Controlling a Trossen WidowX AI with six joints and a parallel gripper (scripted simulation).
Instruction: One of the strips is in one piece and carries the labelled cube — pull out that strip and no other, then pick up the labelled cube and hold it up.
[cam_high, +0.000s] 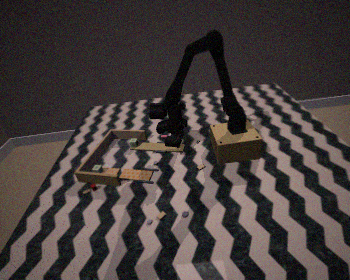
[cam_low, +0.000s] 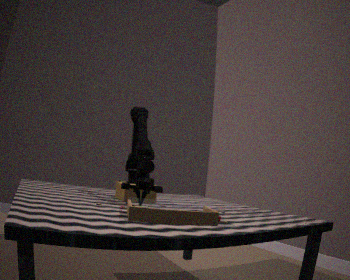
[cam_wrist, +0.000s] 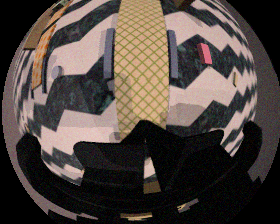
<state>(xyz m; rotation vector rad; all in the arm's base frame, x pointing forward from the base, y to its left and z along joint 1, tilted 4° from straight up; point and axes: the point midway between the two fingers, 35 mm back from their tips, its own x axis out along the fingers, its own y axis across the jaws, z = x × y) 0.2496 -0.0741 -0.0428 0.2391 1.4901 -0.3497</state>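
The pink block lies 110 mm to the right of my gripper tip and 50 mm ahead of it. From my gripper tip the other things lie so: red piece (360 mm ahead, 160 mm to the left, 10 mm above).
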